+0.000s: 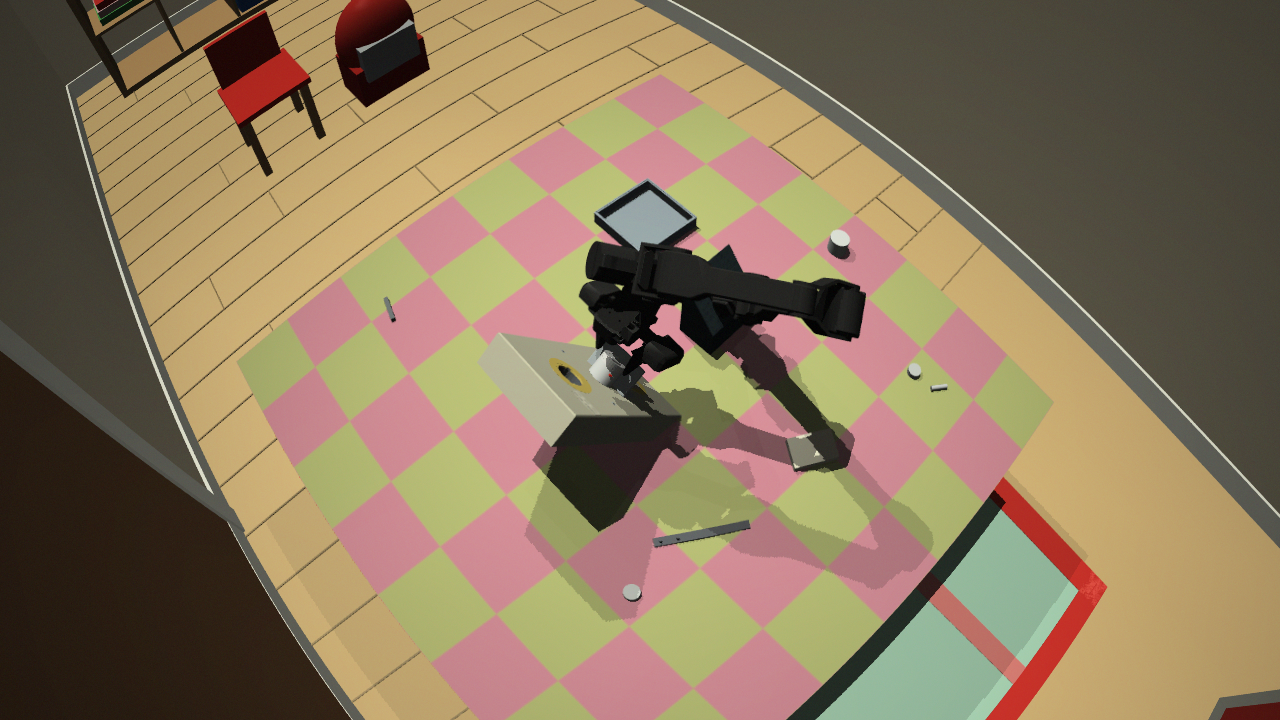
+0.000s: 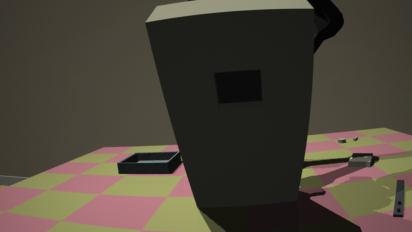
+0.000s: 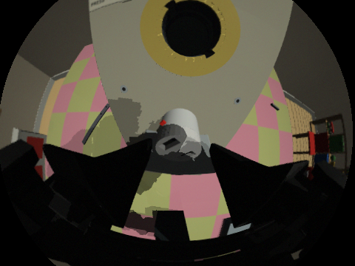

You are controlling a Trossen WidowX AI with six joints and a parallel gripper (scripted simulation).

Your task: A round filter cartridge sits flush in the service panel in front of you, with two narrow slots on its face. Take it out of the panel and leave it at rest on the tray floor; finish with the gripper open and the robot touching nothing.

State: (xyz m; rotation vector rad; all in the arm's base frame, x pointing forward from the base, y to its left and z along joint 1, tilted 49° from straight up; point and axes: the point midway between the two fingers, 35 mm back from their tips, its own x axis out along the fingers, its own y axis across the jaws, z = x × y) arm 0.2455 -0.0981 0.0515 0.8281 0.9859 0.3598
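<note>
My gripper tip is now 1 cm short of the round grey filter cartridge. Also, from my gripper tip: olive service panel: 5 cm ahead, 2 cm below; cream block: 18 cm behind, 32 cm to the left, 17 cm below; grey tray: 35 cm behind, 25 cm to the right, 16 cm below.
</note>
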